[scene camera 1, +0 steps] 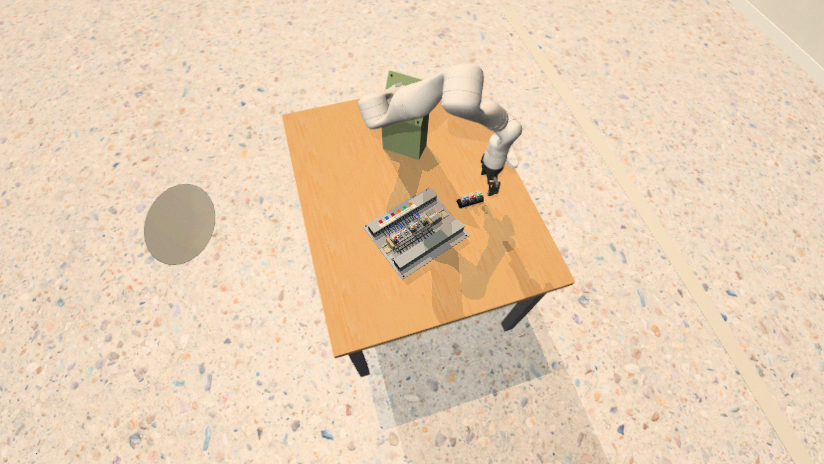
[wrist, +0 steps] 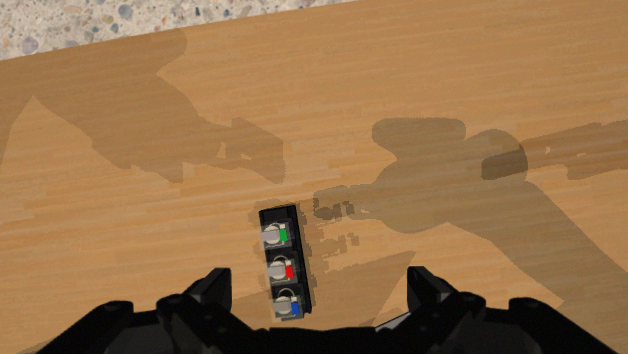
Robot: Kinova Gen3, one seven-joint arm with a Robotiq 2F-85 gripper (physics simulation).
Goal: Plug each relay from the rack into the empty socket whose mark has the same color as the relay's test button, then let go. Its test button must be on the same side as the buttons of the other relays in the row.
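Frame: origin at the arm's base, x left, y back, z up, level; metres.
Seen in the pictures: gripper, fingertip midpoint: (scene camera 1: pixel 486 184) (wrist: pixel 319 287).
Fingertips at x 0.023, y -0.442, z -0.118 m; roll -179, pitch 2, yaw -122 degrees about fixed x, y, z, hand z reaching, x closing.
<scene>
Offsets run from my fingertips to a thing's top centre. "spot": to the spot under its first point. Level surfaces: height alone.
The black rack (scene camera 1: pixel 459 203) (wrist: pixel 277 213) stands on the table right of the panel. It holds a relay with a green button {dx +0.024, dy +0.032, dz -0.115 m} (wrist: pixel 276 234), a relay with a red button {dx -0.006, dy +0.045, dz -0.115 m} (wrist: pixel 281 270) and a relay with a blue button {dx -0.035, dy +0.058, dz -0.115 m} (wrist: pixel 287 304); the buttons face right in the wrist view. My gripper (scene camera 1: pixel 493 192) (wrist: pixel 319 287) is open and empty, above the table near the green-button end of the rack. The grey panel {spot: dx -0.420, dy -0.014, dz -0.161 m} (scene camera 1: pixel 403 274) carries a socket row with several relays and colored marks {spot: dx -0.287, dy +0.183, dz -0.121 m} (scene camera 1: pixel 395 213) along one duct. Its sockets are too small to tell apart.
A green block (scene camera 1: pixel 403 141) stands at the back of the wooden table {dz -0.163 m} (scene camera 1: pixel 369 311) (wrist: pixel 450 60), behind the panel. The panel has raised grey ducts {dx -0.273, dy +0.004, dz -0.120 m} (scene camera 1: pixel 426 249) on both sides of the socket row. Arm shadows fall across the table. A table edge runs across the wrist view's top left.
</scene>
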